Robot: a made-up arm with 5 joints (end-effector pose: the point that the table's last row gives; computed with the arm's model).
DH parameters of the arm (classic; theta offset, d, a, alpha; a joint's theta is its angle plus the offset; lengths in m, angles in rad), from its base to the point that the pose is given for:
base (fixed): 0 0 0.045 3.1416
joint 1: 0 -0.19 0.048 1.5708
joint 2: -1.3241 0 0.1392 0
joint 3: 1.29 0 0.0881 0
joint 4: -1.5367 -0.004 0 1.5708
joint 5: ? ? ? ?
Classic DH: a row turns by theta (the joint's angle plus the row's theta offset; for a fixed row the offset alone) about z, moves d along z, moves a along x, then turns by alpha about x.
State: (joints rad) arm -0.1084 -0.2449 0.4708 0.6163 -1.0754
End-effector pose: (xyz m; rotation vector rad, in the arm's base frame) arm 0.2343 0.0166 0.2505 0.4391 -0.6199 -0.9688
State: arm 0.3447 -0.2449 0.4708 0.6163 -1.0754
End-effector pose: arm 0.2225 -0.0680 0.2505 0.3023 -0.7360 -1.3983
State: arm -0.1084 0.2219 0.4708 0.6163 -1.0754
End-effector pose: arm 0.2463 0.0179 0.1801 0.1580 -0.2231 -1.0097
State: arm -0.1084 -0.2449 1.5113 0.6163 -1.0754
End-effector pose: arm 0.0972 0.0017 0.1671 -0.1882 0.2657 -1.0072
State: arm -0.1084 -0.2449 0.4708 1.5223 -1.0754
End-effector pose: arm 0.1648 0.0090 0.2307 -0.1071 0.1512 -1.0129
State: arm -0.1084 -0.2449 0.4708 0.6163 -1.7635
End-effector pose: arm 0.2343 0.0166 0.2505 0.6726 -0.4705 -1.6199
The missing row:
joint 5: -0.0487 -0.083 0 0
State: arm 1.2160 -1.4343 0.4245 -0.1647 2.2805
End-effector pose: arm 0.0396 0.0031 0.3948 -2.7501 0.4244 0.2717
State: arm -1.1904 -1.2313 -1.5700 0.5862 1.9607
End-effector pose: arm -0.0262 -0.1889 0.3599 1.0479 2.7771 0.9906
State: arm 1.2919 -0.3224 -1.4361 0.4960 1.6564
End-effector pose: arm 0.0531 -0.0427 0.4938 -2.8156 -0.3423 0.0693
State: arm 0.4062 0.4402 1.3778 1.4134 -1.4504
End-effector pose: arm 0.0755 -0.0175 0.2190 -0.9744 1.6021 -1.3967
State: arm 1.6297 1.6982 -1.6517 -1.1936 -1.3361
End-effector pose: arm 0.0234 -0.2990 0.2137 -0.3720 -3.0227 -0.6537
